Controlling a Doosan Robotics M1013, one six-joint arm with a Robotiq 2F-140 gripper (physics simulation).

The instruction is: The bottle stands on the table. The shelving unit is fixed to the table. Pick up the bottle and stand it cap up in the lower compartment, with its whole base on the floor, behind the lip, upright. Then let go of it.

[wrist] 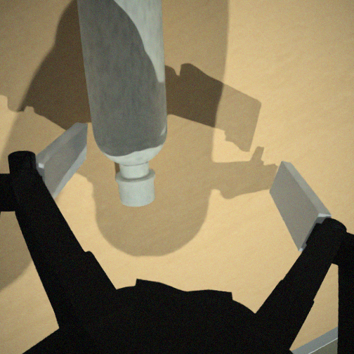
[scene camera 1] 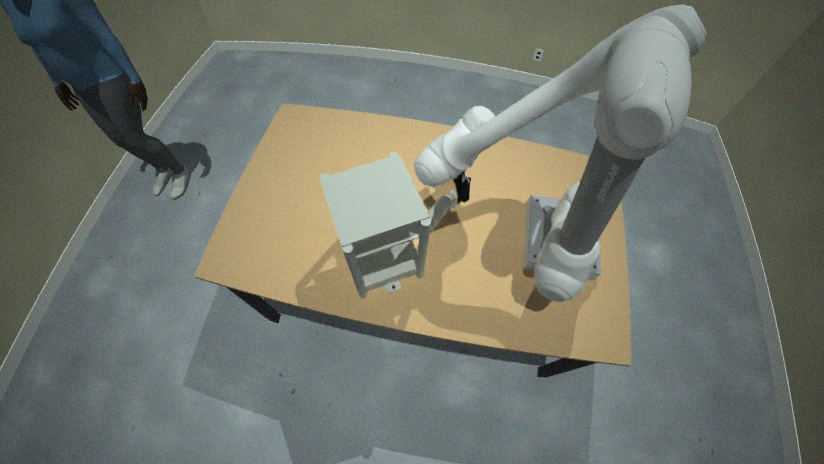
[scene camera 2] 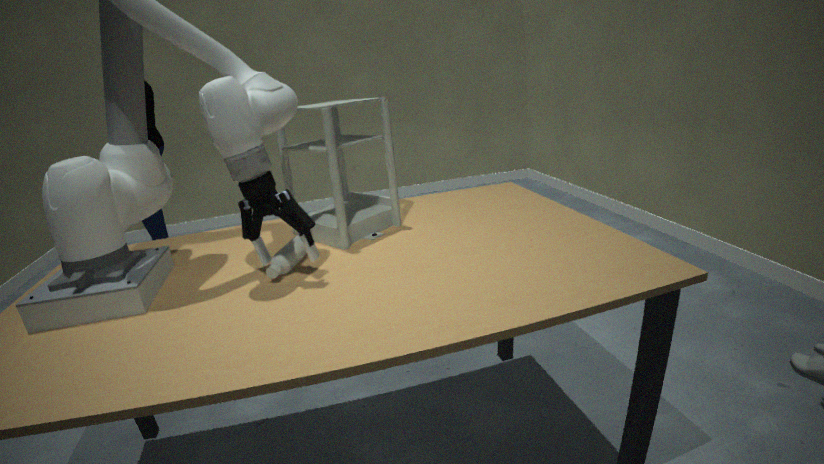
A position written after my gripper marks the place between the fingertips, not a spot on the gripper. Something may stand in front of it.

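Note:
There's a pale bottle (scene camera 2: 288,256) here, and the wrist view (wrist: 123,55) shows that bottle too. I can also see a shelving unit (scene camera 1: 376,209), and scene camera 2 (scene camera 2: 363,216) shows the shelving unit as well. My gripper (scene camera 2: 290,260) is also in the wrist view (wrist: 182,159).

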